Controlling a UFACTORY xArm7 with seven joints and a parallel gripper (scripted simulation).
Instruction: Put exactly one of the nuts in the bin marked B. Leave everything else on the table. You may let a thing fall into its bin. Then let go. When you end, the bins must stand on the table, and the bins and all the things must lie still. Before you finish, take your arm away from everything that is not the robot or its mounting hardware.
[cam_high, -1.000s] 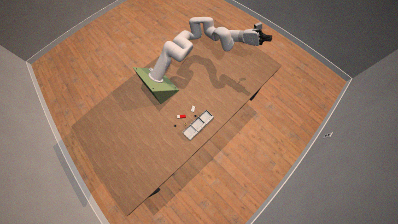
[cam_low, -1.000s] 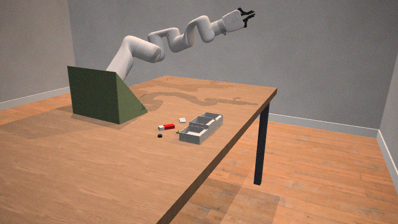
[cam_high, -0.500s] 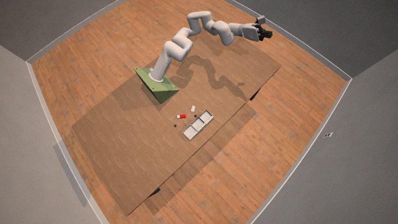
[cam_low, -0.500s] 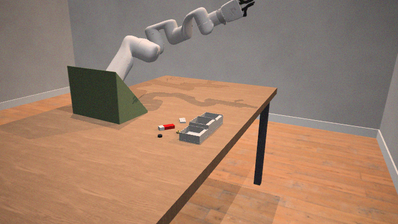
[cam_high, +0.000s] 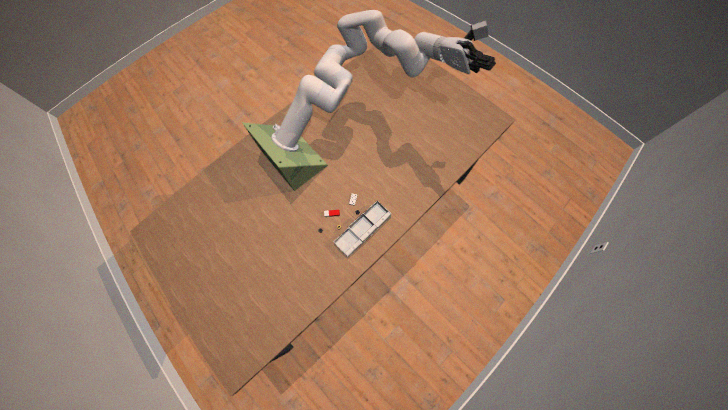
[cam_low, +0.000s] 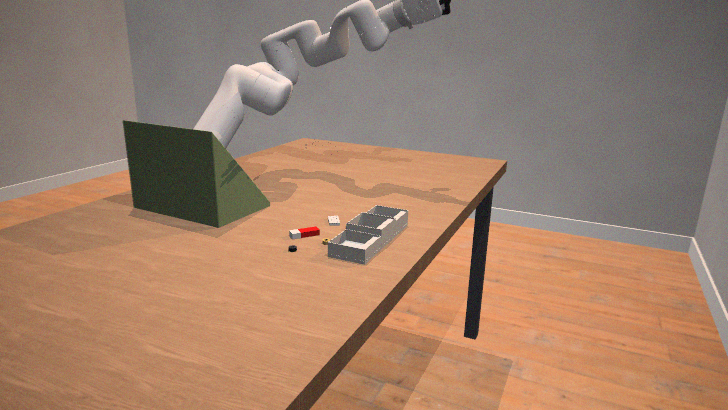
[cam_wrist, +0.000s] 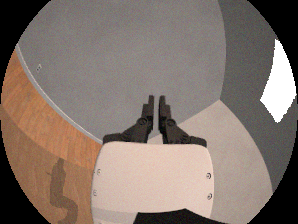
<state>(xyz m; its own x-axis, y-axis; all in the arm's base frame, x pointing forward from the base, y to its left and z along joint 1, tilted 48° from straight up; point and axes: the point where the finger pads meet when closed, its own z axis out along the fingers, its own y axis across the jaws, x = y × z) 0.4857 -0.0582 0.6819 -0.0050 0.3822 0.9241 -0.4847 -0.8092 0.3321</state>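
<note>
The yellow nut is 560 mm below my hand, 550 mm to the right of it and 120 mm behind it. Round my hand: white die (560 mm below, 420 mm to the right, 170 mm behind).
</note>
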